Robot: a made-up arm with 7 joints.
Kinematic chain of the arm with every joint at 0, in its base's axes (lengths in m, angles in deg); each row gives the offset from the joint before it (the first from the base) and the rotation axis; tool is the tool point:
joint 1: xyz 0 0 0.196 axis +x
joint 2: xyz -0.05 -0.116 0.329 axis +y
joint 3: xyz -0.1 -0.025 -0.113 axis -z
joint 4: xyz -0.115 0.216 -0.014 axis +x
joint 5: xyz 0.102 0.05 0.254 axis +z
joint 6: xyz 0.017 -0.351 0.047 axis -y
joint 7: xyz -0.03 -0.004 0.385 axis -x
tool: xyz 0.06 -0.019 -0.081
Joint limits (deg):
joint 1: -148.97..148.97
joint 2: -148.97..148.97
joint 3: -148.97..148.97
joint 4: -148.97..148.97
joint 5: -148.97..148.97
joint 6: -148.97..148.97
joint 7: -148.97..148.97
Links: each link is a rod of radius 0.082 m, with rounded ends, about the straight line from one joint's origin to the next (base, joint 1, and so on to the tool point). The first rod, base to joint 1, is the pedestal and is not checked.
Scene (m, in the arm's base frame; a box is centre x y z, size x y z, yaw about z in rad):
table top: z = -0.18
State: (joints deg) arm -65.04 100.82 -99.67 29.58 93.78 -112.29 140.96
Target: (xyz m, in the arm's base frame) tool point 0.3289 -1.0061 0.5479
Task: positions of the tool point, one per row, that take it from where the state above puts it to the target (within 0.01 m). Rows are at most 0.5 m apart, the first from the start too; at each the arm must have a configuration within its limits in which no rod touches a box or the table.
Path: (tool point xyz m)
1: 0.3500 0.7916 0.9189
2: 0.3887 0.4490 1.1910
3: 0.4087 0.0133 1.2953
4: 0.4064 -0.4304 1.2053
5: 0.3799 -0.7936 0.9376
6: 0.3289 -1.0061 0.5478

